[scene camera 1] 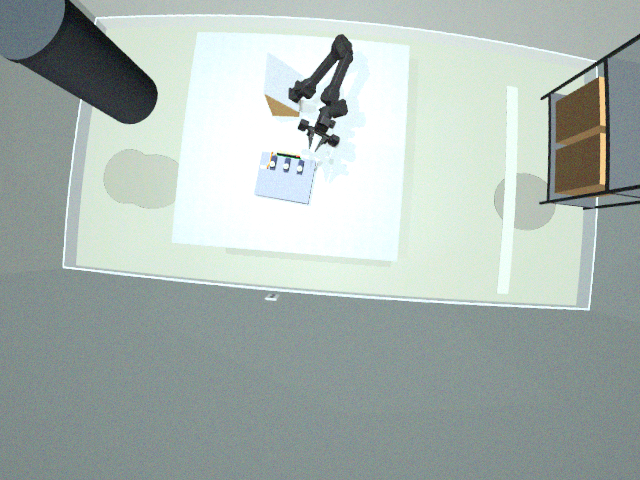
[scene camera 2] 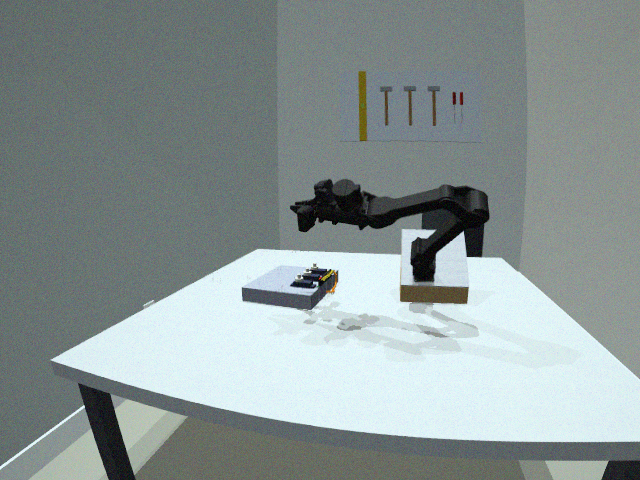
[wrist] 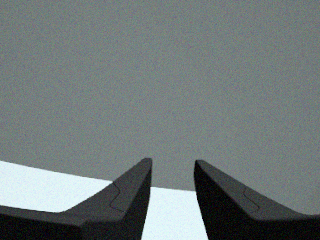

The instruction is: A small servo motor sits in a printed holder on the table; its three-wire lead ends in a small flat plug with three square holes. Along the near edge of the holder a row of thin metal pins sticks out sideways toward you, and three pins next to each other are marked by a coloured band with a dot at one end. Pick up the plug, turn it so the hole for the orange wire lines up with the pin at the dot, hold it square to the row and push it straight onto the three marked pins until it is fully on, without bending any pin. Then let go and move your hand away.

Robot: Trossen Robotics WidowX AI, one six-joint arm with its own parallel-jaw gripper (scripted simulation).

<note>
I see my gripper and a grey printed holder.
My gripper is seen too in scene camera 1 and in the wrist view.
</note>
